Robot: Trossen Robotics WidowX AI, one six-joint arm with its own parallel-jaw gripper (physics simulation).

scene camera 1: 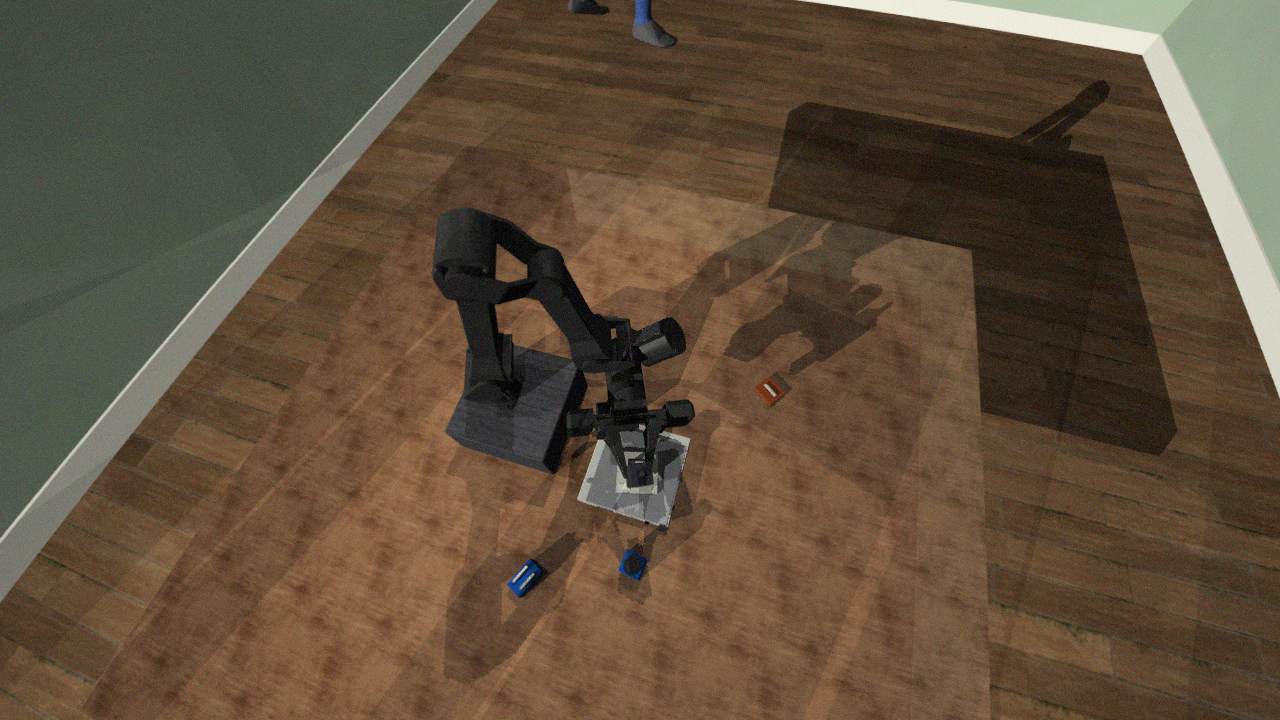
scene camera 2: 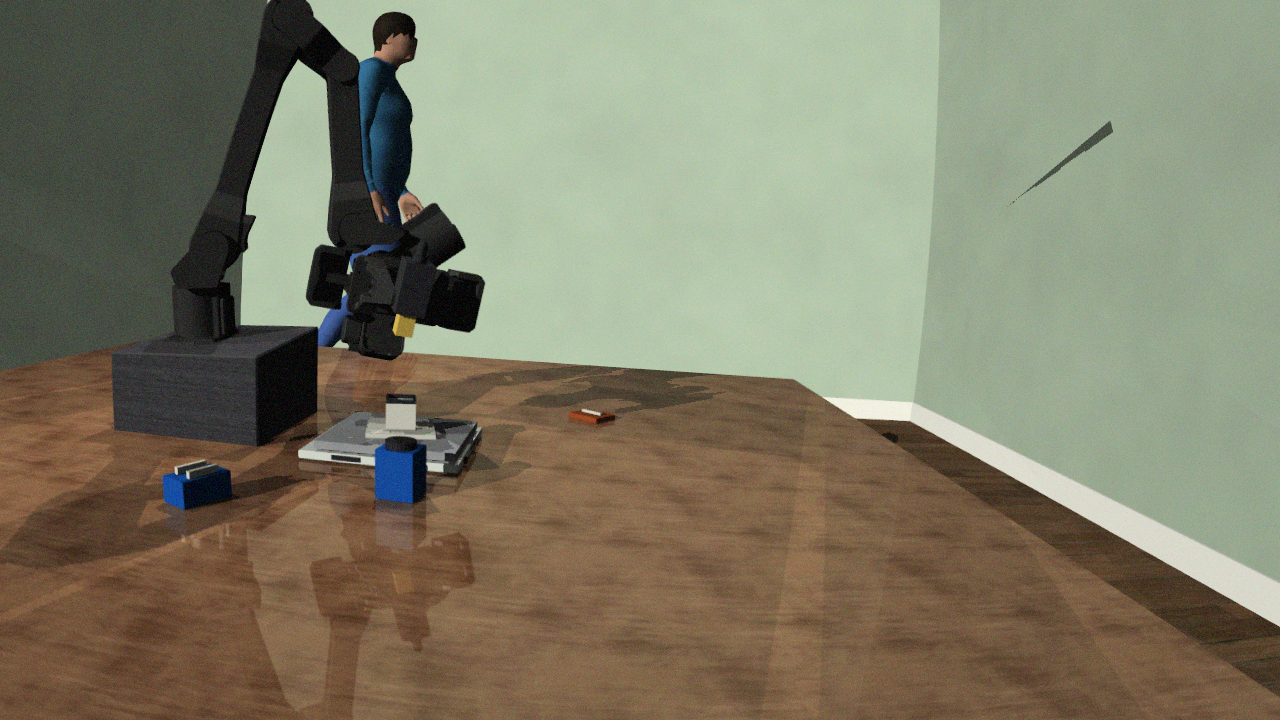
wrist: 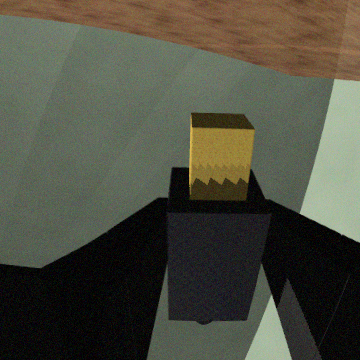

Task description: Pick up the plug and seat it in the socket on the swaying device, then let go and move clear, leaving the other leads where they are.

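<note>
The plug point(scene camera 1: 638, 472) point(scene camera 2: 415, 288) point(wrist: 216, 265) has a black block body and a yellow tip. My gripper point(scene camera 1: 637, 463) point(scene camera 2: 413, 279) point(wrist: 212, 210) is shut on its body. The yellow tip points down in the scene camera 2 view and sticks out past the fingers in the wrist view. The plug hangs above the device point(scene camera 1: 646, 513) point(scene camera 2: 324, 454), a flat grey and white plate. The device's upright white socket block point(scene camera 2: 400, 414) has a dark top and stands apart below the plug. In the scene camera 1 view the plug and fingers hide much of this block.
A blue block with two white strips point(scene camera 1: 525, 578) point(scene camera 2: 198, 488) and a blue block with a round black top point(scene camera 1: 632, 565) point(scene camera 2: 400, 474) stand near the device. A flat orange piece point(scene camera 1: 769, 391) point(scene camera 2: 591, 417) lies farther off. A person point(scene camera 2: 389, 125) stands behind the arm.
</note>
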